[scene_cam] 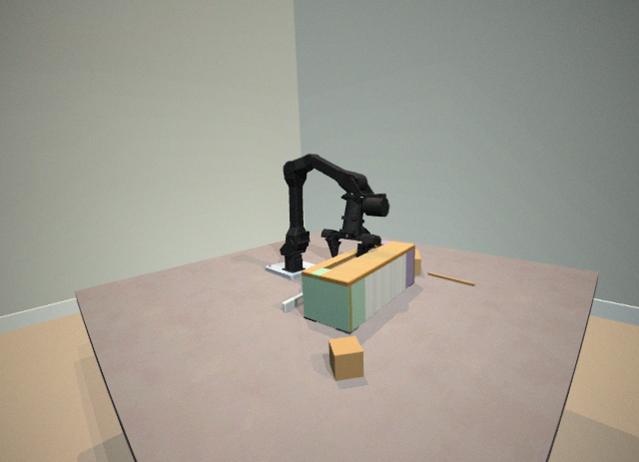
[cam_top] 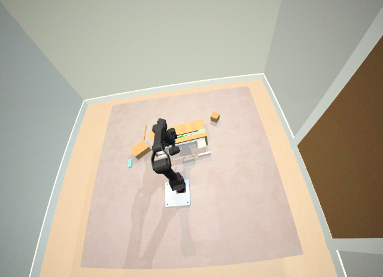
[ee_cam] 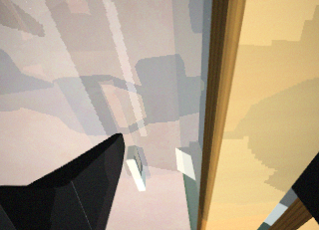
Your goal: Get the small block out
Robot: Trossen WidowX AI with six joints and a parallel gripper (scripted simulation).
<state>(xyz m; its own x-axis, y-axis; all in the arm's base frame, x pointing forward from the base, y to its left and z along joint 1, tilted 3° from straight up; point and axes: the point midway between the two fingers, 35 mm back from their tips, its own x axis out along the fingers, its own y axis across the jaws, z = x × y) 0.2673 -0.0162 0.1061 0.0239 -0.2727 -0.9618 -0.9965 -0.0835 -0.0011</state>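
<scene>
Now: gripper tip 4 cm short of the box and 3 cm above it. The rest, counted from my gripper tip: green block 5 cm ahead, 3 cm to the right; then orange cube 30 cm to the right, 24 cm ahead, 6 cm below; then thin stick 28 cm to the left, 22 cm ahead, 8 cm below.
</scene>
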